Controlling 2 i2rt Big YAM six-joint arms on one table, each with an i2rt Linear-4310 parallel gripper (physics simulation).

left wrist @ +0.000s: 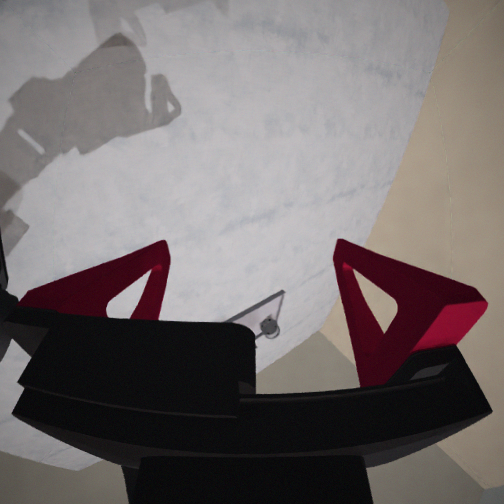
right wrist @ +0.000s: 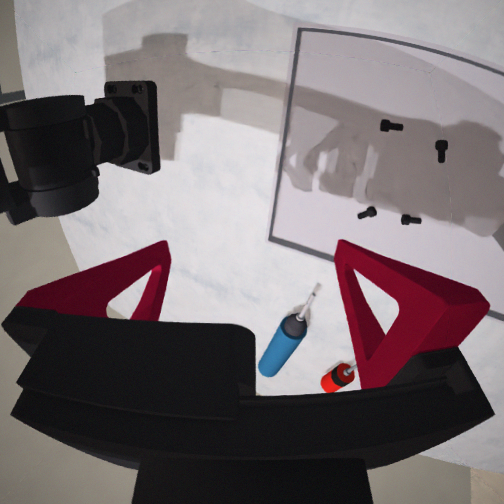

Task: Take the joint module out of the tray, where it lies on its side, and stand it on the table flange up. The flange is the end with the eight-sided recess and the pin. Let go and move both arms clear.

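Note:
In the right wrist view my right gripper (right wrist: 252, 280) is open and empty, high above the white table. A flat grey-rimmed tray (right wrist: 400, 160) lies ahead to the right with several small black screws (right wrist: 390, 125) on it. A black cylindrical part with a square bolt plate (right wrist: 75, 145) shows at the upper left by the table edge; I cannot tell if it is the joint module. In the left wrist view my left gripper (left wrist: 252, 280) is open and empty. Between its fingers, far below, a tray corner (left wrist: 260, 312) shows with a small grey round piece (left wrist: 270, 327).
A blue-handled screwdriver (right wrist: 285, 345) and a small red-handled tool (right wrist: 337, 377) lie on the table under the right gripper. The table's curved edge (left wrist: 380, 220) runs past the left gripper, with beige floor beyond. Arm shadows fall on the table and tray.

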